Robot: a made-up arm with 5 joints.
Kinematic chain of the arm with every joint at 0, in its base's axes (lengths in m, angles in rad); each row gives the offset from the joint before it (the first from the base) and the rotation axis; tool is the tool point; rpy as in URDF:
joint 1: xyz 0.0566 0 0.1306 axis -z
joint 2: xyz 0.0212 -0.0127 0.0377 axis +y
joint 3: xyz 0.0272 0 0.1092 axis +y
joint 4: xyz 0.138 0 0.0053 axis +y
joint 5: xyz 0.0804 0.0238 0 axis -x
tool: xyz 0 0 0 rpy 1.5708 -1.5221 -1.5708
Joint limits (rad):
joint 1: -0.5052..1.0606
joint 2: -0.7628..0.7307
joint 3: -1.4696..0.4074
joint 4: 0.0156..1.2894
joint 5: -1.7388..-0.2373
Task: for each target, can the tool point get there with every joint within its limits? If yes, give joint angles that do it. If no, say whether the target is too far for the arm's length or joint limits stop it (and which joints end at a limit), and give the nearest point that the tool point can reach.
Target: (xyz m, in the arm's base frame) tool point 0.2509 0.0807 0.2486
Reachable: yes | joints -0.3410 -0.3477 0.2581 0.7492 -1.0226
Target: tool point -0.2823 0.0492 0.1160
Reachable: no: joint limits stop it (at a limit: joint 2, joint 3, joint 4) | nearest point -0.1139 0.0248 0.4359 | short by 0.362 m
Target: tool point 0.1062 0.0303 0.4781
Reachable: yes | joints -0.3566 -0.4316 -1.0670 0.6333 -0.9059
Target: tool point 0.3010 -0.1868 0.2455
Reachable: yes | joints 0.6888 0.5076 -0.6633 0.5609 -1.5405
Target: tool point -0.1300 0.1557 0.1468
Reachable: no: joint limits stop it (at a limit: joint 2, joint 3, joint 4) | nearest point -0.0757 0.1104 0.4359 | short by 0.298 m
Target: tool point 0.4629 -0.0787 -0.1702
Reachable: no: too far | nearest point 0.2972 -0.0466 0.0563 | short by 0.282 m
